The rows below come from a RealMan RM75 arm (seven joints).
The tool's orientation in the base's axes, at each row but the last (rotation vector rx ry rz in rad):
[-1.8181, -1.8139, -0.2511]
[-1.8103, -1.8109, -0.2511]
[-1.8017, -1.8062, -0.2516]
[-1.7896, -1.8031, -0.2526]
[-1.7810, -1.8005, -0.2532]
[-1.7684, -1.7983, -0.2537]
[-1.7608, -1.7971, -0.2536]
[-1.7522, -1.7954, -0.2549]
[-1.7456, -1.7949, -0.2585]
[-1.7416, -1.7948, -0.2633]
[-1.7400, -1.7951, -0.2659]
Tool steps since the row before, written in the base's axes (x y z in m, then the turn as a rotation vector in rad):
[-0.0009, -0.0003, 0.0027, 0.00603, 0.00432, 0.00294]
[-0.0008, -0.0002, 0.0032, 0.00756, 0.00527, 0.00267]
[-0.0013, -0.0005, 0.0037, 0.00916, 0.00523, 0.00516]
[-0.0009, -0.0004, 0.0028, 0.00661, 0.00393, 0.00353]
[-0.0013, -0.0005, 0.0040, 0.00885, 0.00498, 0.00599]
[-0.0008, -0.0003, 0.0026, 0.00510, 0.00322, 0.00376]
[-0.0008, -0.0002, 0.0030, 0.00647, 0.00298, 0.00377]
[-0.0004, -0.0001, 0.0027, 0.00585, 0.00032, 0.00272]
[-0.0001, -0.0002, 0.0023, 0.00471, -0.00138, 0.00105]
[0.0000, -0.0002, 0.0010, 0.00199, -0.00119, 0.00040]
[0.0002, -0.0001, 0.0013, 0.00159, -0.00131, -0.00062]
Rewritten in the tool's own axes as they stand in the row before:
[0.0010, -0.0016, -0.0022, 0.00562, 0.00538, -0.00176]
[0.0014, -0.0016, -0.0025, 0.00641, 0.00699, -0.00145]
[0.0014, -0.0022, -0.0030, 0.00776, 0.00789, -0.00392]
[0.0011, -0.0016, -0.0022, 0.00563, 0.00576, -0.00259]
[0.0016, -0.0023, -0.0031, 0.00797, 0.00735, -0.00464]
[0.0011, -0.0015, -0.0020, 0.00505, 0.00419, -0.00274]
[0.0014, -0.0016, -0.0023, 0.00494, 0.00547, -0.00326]
[0.0014, -0.0011, -0.0021, 0.00210, 0.00488, -0.00367]
[0.0011, -0.0007, -0.0019, -0.00030, 0.00406, -0.00293]
[0.0004, -0.0003, -0.0009, -0.00066, 0.00166, -0.00153]
[0.0006, -0.0002, -0.0011, -0.00134, 0.00154, -0.00068]

